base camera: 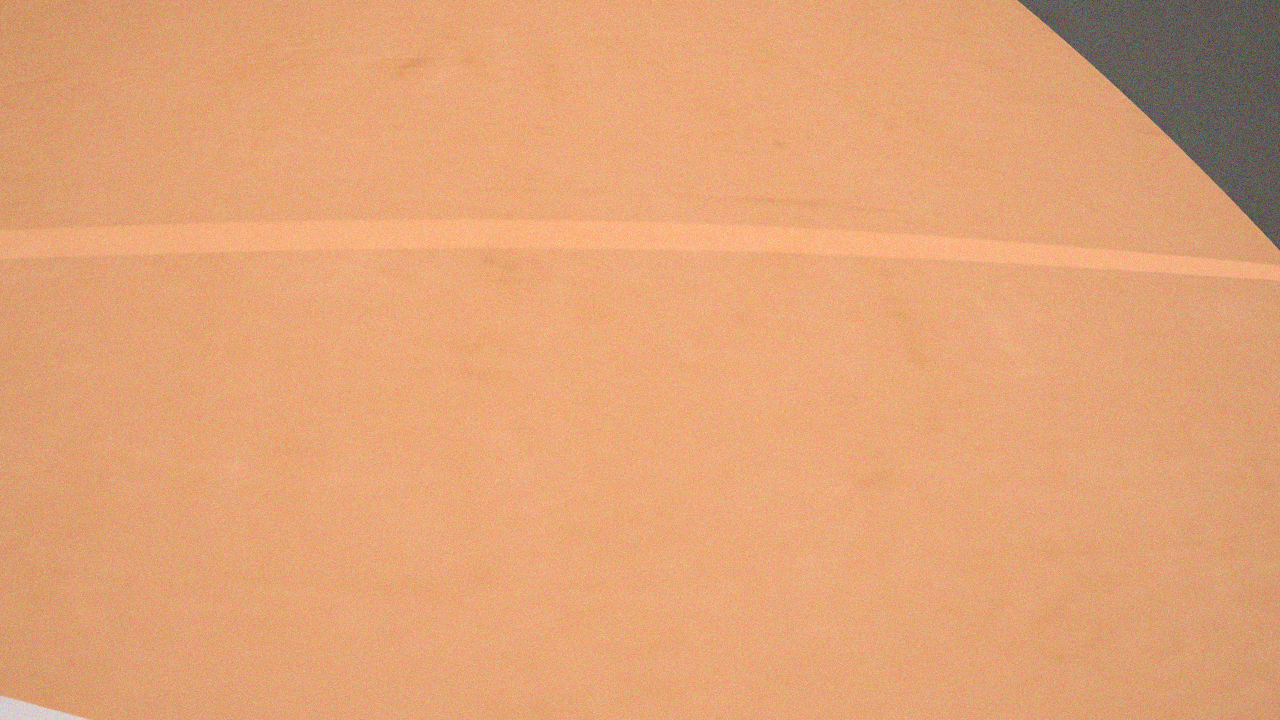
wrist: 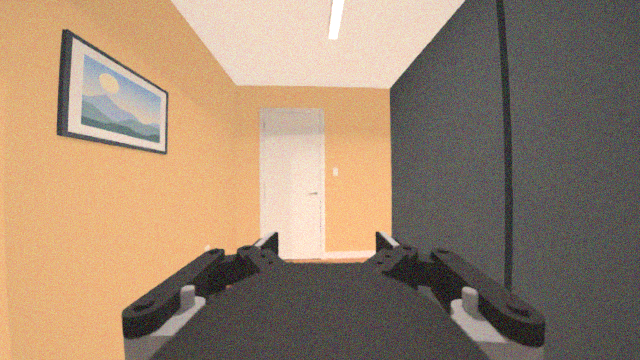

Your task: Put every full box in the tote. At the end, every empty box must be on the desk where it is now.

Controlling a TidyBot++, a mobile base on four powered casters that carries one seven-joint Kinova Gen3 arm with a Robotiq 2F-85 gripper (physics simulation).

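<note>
My gripper (wrist: pixel 326 242) is open, with its two fingertips wide apart and no object between them. It points level down the room toward a white door. The boxes, the tote and the desk do not show in either view.
In the wrist view a white door (wrist: pixel 292 185) stands in the far orange wall (wrist: pixel 357 210). A framed picture (wrist: pixel 120 102) hangs on the left wall. A dark grey wall (wrist: pixel 450 165) runs along the right. The base camera shows wooden floor (base camera: pixel 626 447) and a dark grey surface (base camera: pixel 1208 80) at the upper right.
</note>
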